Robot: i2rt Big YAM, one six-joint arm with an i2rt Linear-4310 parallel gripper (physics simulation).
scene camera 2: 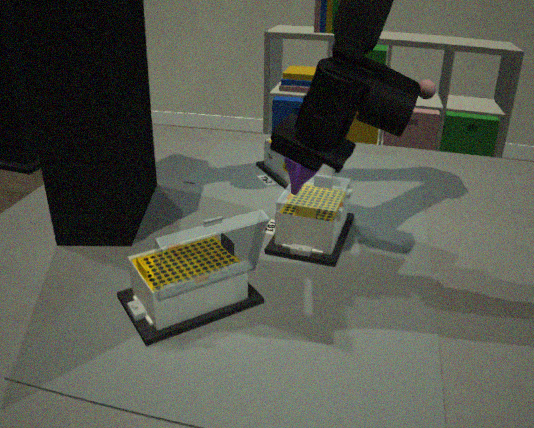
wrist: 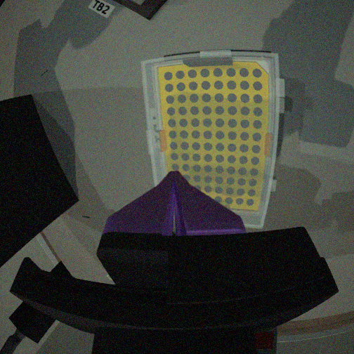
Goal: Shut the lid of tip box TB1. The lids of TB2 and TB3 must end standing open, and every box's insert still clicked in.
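Places are measured from the arm's base along level axes (x ahead, y left, z up), in centimetres.
Pixels of known places: gripper, fingertip midpoint: (scene camera 2: 294, 192).
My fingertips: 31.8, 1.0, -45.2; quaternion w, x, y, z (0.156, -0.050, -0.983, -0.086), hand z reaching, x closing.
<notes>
For each thing: its middle in the pictures, then the offset to it from my fingertips, as dx, dy, dz. "*": a spot on its surface instead.
- middle tip box at the middle of its body: (scene camera 2: 306, 211) +1.3, +2.3, -4.0
- nearby label at a spot on its surface: (scene camera 2: 270, 227) * -4.2, +1.9, -7.7
- front-left tip box at the middle of its body: (scene camera 2: 184, 274) -8.8, -18.6, -4.5
- clear lid at a spot on its surface: (scene camera 2: 257, 240) * +1.5, -20.3, +3.5
- level yellow insert at the middle of its body: (scene camera 2: 186, 257) -7.9, -19.3, -1.4
- back box at the middle of its body: (scene camera 2: 291, 160) -7.0, +23.3, -4.5
- TB2 label at a spot on its surface: (scene camera 2: 265, 180) * -10.9, +19.0, -7.6
The middle tip box (scene camera 2: 302, 234) (wrist: 151, 142) has a yellow insert (scene camera 2: 325, 197) (wrist: 213, 117) seated level; its clear lid looks low over the top, and I cannot tell whether it is fully down. The nearby label (scene camera 2: 270, 227) is hard to read. My gripper (scene camera 2: 295, 193) (wrist: 173, 178) is shut and empty, its purple tips over the box's left part; contact is unclear. The front-left tip box (scene camera 2: 205, 303) has a clear lid (scene camera 2: 257, 240) standing open and a level yellow insert (scene camera 2: 185, 262). The back box (scene camera 2: 273, 159), by the TB2 label (scene camera 2: 265, 180) (wrist: 100, 7), is mostly hidden by my gripper.
A tall black block (scene camera 2: 100, 125) (wrist: 35, 175) stands left of the boxes. Dark base plates (scene camera 2: 200, 325) (wrist: 149, 15) lie under the boxes. A pale shelf unit (scene camera 2: 447, 75) with books and coloured bins stands behind the table.
</notes>
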